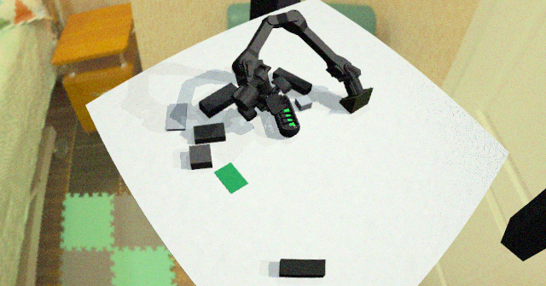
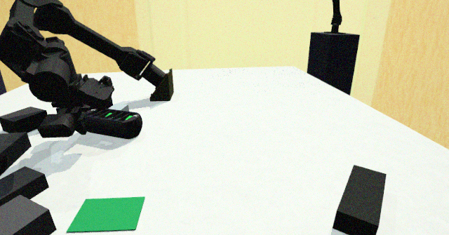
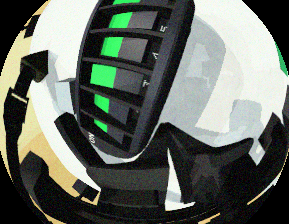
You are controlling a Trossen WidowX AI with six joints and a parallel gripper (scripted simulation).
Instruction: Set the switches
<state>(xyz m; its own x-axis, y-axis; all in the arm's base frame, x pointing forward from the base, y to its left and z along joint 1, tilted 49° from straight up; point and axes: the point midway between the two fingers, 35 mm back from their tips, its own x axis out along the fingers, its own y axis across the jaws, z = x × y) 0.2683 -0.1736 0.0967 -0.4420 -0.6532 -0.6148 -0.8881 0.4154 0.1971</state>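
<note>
The small grey cube is 110 mm behind my gripper tip and 60 mm to the left of it. Round my gripper tip: green card: 270 mm ahead, 100 mm to the left, 10 mm below; then light grey plate: 250 mm ahead, 210 mm to the right.
</note>
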